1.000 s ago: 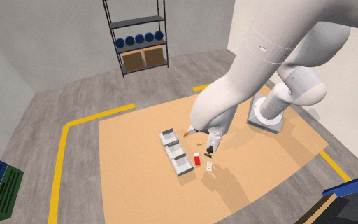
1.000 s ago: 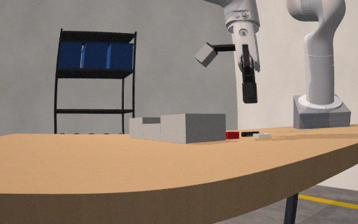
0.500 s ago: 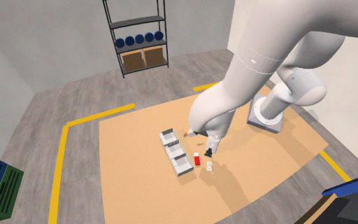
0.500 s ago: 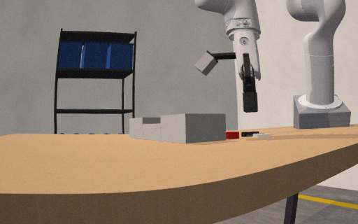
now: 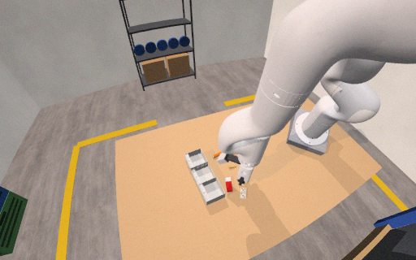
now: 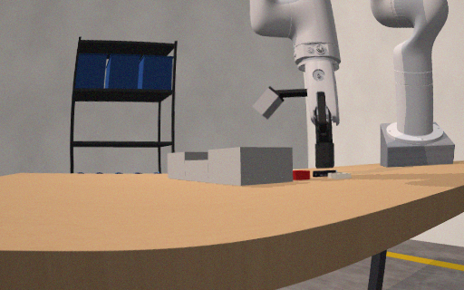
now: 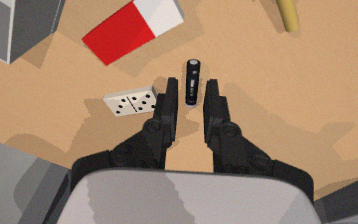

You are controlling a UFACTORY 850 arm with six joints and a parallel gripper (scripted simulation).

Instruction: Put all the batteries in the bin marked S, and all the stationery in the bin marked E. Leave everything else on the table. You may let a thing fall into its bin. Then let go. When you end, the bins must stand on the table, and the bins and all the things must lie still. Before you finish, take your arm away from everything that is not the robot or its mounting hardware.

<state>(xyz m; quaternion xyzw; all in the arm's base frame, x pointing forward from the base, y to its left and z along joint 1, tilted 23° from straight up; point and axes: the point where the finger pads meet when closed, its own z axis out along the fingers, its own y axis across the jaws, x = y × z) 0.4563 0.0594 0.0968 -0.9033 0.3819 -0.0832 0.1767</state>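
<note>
The black battery lies 30 mm below my hand. The rest, counted from my hand: brass bolt: 20 mm ahead, 80 mm to the right, 30 mm below; eraser: 60 mm ahead, 10 mm to the right, 30 mm below; white domino: 20 mm ahead, 60 mm to the left, 30 mm below.
</note>
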